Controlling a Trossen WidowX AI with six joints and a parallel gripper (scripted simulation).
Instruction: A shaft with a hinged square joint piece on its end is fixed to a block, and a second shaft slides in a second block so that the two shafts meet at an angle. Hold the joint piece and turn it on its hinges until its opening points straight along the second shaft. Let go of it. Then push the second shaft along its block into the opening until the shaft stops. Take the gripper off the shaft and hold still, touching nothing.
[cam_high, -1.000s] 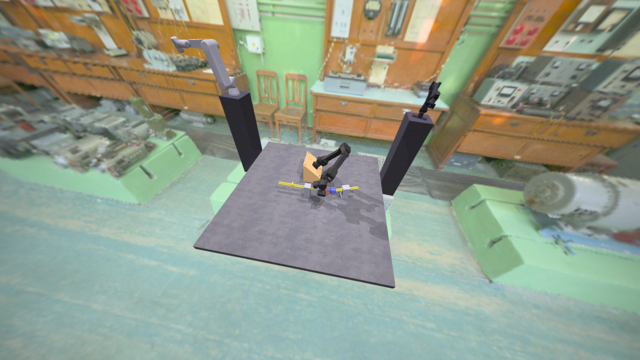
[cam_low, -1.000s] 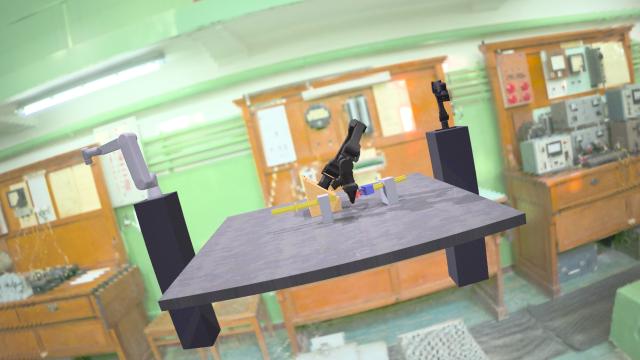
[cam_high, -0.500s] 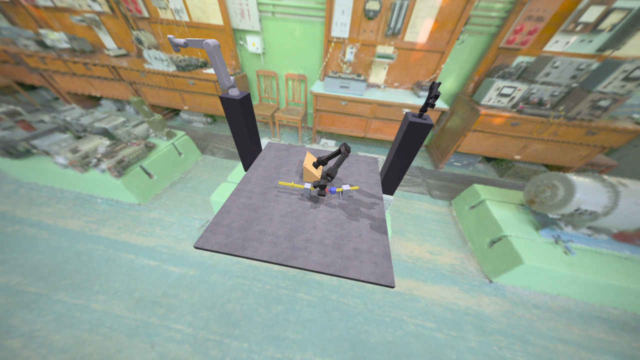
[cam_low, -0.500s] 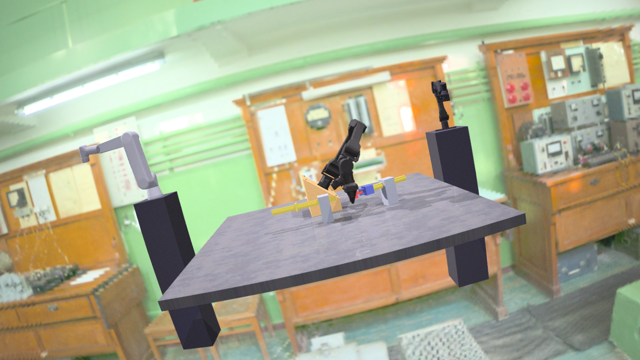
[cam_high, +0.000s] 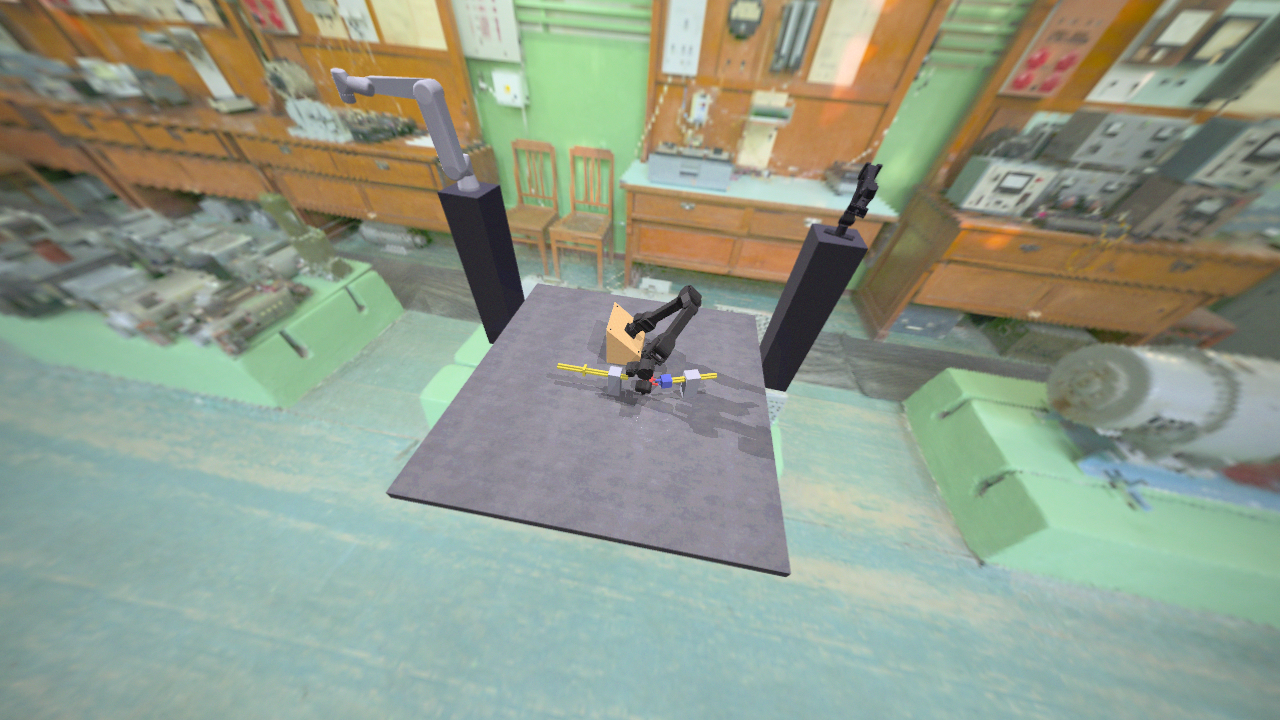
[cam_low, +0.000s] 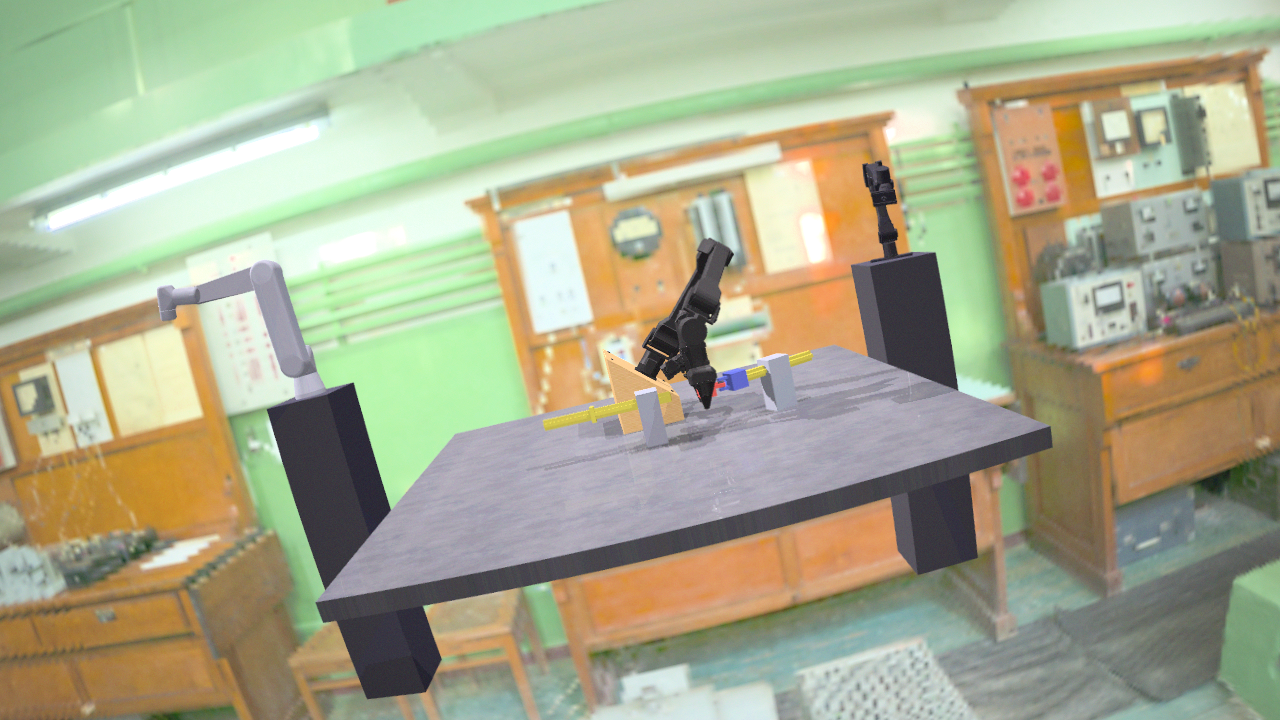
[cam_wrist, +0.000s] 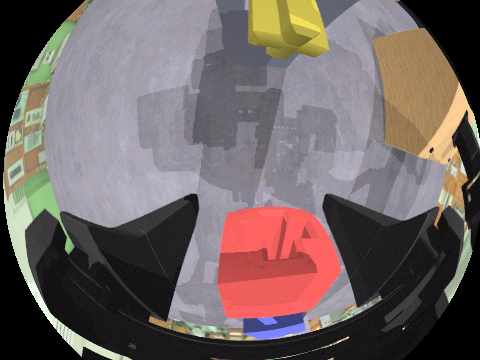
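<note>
My gripper tip is 20 mm to the right of the red square joint piece and 40 mm below it.
</note>
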